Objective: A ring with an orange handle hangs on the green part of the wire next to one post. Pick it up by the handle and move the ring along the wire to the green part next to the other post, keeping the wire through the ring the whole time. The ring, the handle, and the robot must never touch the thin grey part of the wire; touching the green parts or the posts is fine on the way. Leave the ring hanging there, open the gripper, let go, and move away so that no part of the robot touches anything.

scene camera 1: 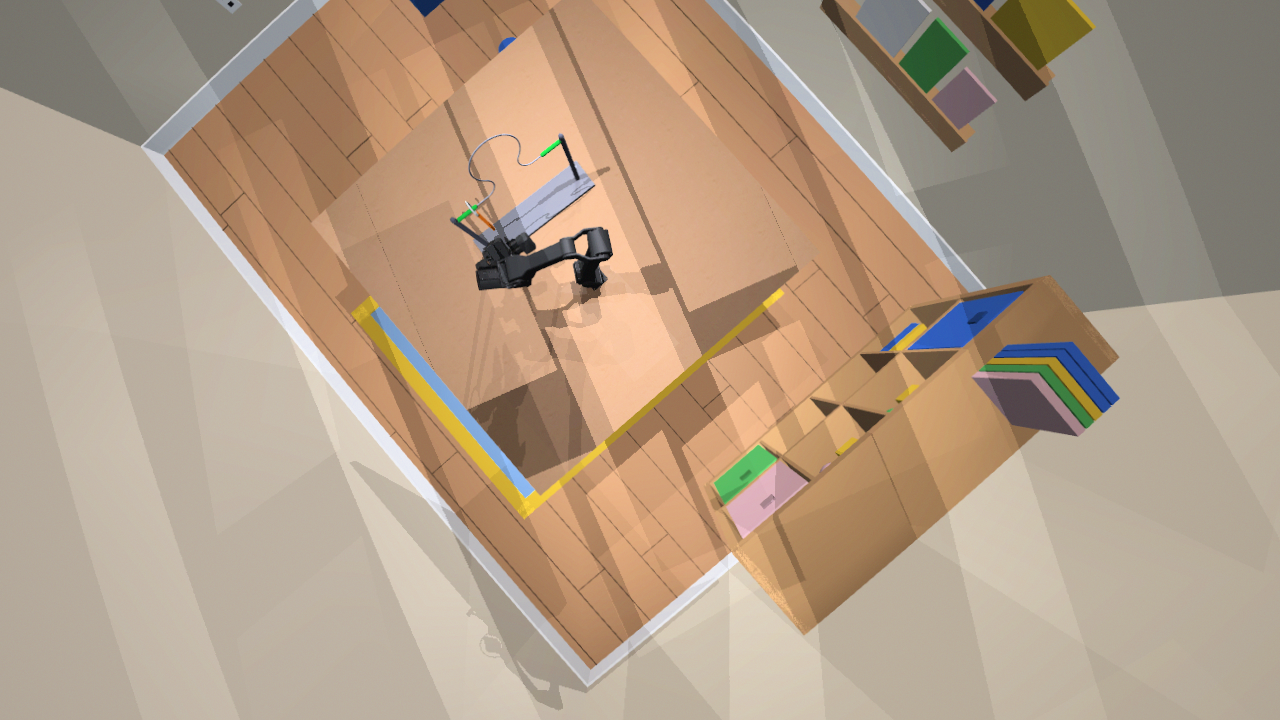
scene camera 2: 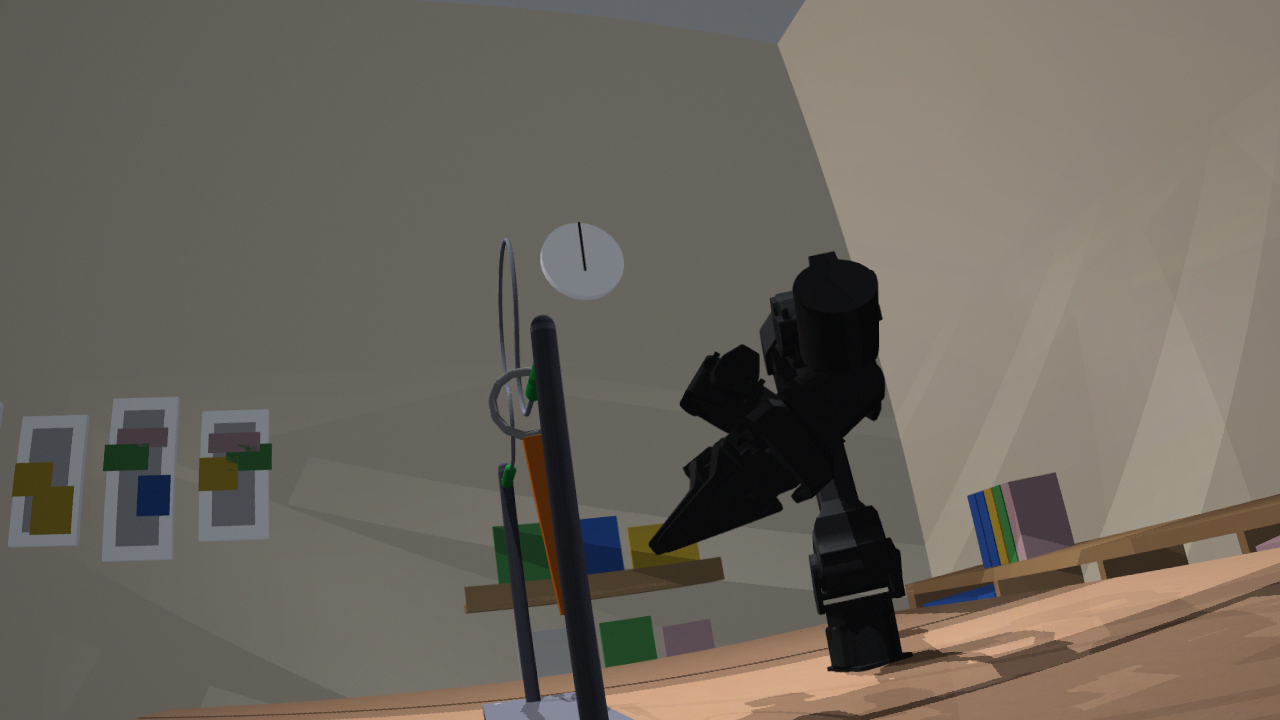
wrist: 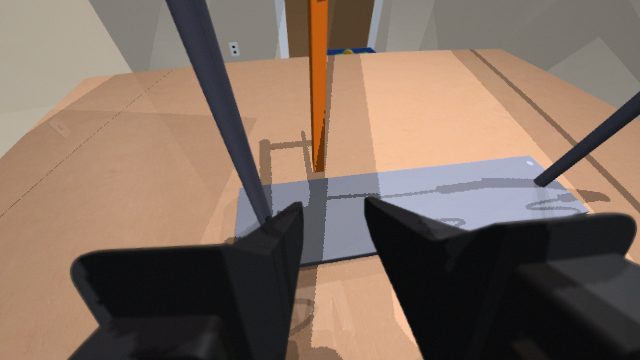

Labels:
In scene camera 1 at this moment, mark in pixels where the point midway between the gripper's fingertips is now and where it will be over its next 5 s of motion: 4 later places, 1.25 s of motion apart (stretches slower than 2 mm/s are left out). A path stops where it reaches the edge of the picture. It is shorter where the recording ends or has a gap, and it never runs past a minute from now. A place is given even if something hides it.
The gripper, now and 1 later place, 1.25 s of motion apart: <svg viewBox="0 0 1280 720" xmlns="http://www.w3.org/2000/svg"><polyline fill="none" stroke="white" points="500,240 503,249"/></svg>

